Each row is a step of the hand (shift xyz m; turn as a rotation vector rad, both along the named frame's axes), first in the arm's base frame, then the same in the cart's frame.
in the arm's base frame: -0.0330 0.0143 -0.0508 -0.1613 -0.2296 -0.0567
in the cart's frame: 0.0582 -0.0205 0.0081 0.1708 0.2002 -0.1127
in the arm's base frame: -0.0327 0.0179 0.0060 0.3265 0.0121 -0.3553
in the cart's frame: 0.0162 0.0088 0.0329 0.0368 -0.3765 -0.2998
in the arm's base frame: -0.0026 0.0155 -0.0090 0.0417 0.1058 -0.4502
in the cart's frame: 0.0070 -0.0137 0.0096 0.2910 -0.3420 -0.1180
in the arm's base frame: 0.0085 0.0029 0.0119 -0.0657 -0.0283 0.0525
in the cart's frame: -0.0147 0.0004 0.0025 0.0087 0.0818 0.0333
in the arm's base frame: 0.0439 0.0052 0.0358 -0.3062 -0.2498 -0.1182
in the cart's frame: -0.0563 -0.0061 -0.0048 0.3157 0.2541 -0.0769
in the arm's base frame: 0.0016 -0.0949 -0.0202 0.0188 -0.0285 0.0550
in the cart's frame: 0.0219 0.0491 -0.0808 -0.0504 0.0394 -0.0098
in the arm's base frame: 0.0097 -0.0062 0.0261 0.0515 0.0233 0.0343
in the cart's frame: -0.0251 0.0136 0.0005 -0.0620 -0.0226 0.0044
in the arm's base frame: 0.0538 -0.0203 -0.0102 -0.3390 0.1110 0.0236
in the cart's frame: -0.0273 -0.0206 -0.0474 0.2030 0.1178 0.2697
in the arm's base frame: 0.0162 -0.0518 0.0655 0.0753 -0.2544 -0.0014
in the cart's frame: -0.0543 0.0617 -0.0220 -0.0279 0.1242 -0.2328
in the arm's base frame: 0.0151 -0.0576 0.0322 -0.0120 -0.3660 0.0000
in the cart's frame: -0.0287 0.0473 -0.0389 0.0400 0.2424 -0.2716
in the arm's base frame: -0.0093 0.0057 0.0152 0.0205 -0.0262 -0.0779
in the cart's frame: -0.0053 0.0097 0.0151 0.0452 -0.0374 -0.0611
